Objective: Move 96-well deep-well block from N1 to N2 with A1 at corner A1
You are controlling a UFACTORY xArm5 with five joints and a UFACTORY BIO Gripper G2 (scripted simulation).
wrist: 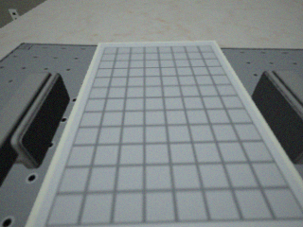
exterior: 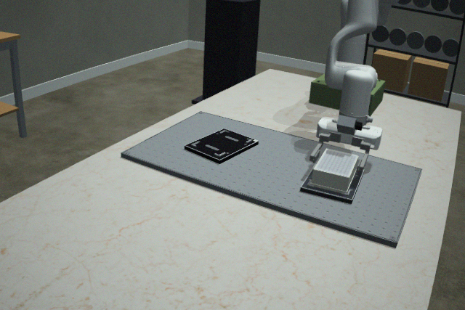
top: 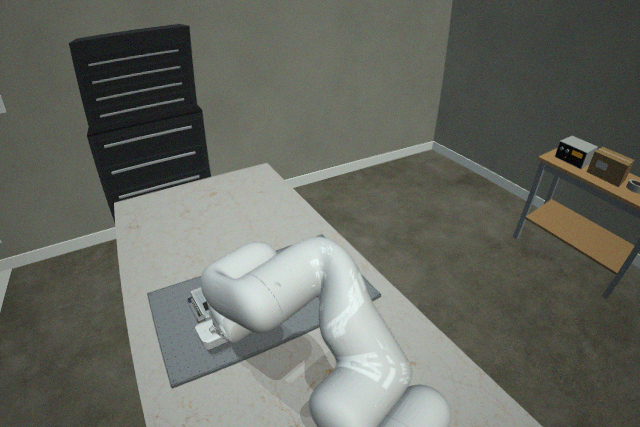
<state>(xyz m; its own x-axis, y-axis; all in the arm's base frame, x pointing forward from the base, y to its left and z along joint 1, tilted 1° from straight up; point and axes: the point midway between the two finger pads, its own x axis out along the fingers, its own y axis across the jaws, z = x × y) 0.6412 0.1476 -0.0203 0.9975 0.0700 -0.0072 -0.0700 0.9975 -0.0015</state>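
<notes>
Right now my hand is 2 cm above the white 96-well deep-well block and 1 cm short of it. Round my hand: plate nest N2 (5 cm below, 1 cm ahead); then black plate nest N1 (31 cm to the right, 5 cm below, 1 cm behind).
</notes>
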